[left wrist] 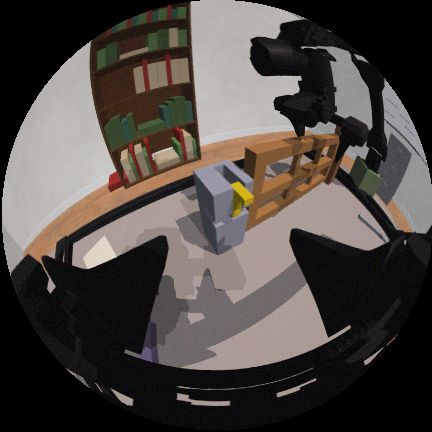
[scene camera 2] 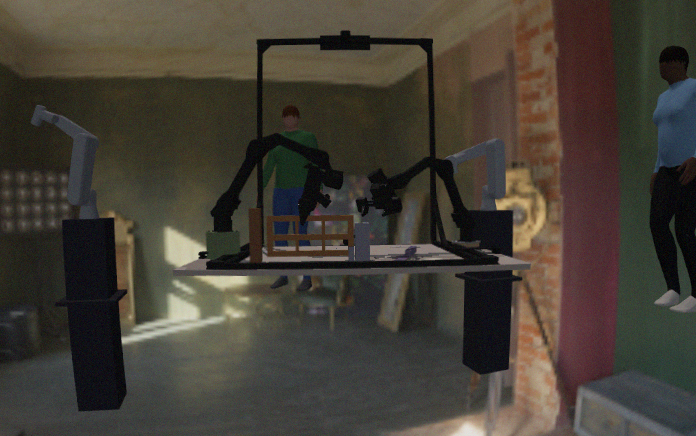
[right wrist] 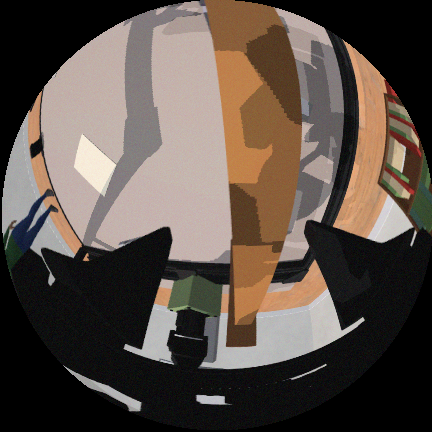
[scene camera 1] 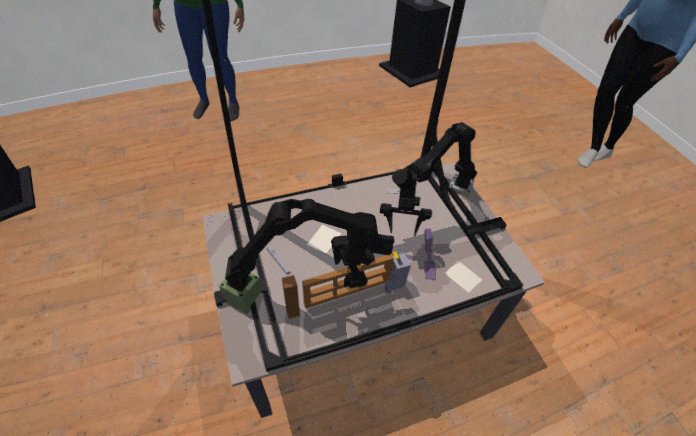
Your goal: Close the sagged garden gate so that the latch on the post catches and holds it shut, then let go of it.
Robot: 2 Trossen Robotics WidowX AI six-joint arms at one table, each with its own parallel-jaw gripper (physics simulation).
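Places are measured from the left arm's base along level axes (x left, y ahead, z down), in metres.
Pixels of known places: left gripper, fingertip midpoint: (left wrist: 230, 239) (scene camera 2: 372, 215) (scene camera 1: 403, 234); right gripper, fingertip midpoint: (left wrist: 318, 150) (scene camera 2: 302, 223); left arm's base, origin of the base link: (scene camera 2: 466, 241) (scene camera 1: 462, 183); right arm's base, origin of the base link: (left wrist: 369, 166) (scene camera 2: 222, 231) (right wrist: 192, 313) (scene camera 1: 239, 281).
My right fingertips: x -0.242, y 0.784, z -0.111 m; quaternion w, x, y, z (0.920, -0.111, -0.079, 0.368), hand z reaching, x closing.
Ahead of a thing's pixels: the offset from my right fingertips to its top centre. "pt": to the spot under its first point.
The orange-brown wooden gate @(dy -0.035, dx +0.045, dz -0.031 m) (scene camera 1: 306, 294) (scene camera 2: 270, 236) (left wrist: 253, 165) (right wrist: 265, 165) stands upright between the dark brown hinge post @(pt dy +0.150, dx -0.103, dz +0.002 m) (scene camera 1: 291, 297) (scene camera 2: 254, 236) (right wrist: 241, 336) and the grey latch post @(pt dy -0.128, dx +0.174, dz +0.031 m) (scene camera 1: 401, 272) (scene camera 2: 362, 241) (left wrist: 206, 195). Its free end is beside the latch post, next to the yellow latch @(dy -0.169, dx +0.132, dz +0.003 m) (scene camera 1: 395, 255) (left wrist: 242, 192). I cannot tell whether the latch has caught. My right gripper (right wrist: 240, 230) is open at the gate's top rail; the rail passes between the spread fingers in the right wrist view, and contact is unclear. My left gripper (scene camera 1: 403, 233) (left wrist: 230, 239) is open and empty, behind the latch post in scene camera 1.
A purple piece @(dy -0.332, dx +0.230, dz +0.107 m) (scene camera 1: 428, 251) (left wrist: 151, 345) is to the right of the latch post in scene camera 1. Pale squares (scene camera 1: 463, 277) (right wrist: 94, 164) and a thin grey strip @(dy -0.034, dx -0.282, dz +0.129 m) (scene camera 1: 278, 260) lie on the table. Black frame rails edge the work area. The right arm reaches over the gate.
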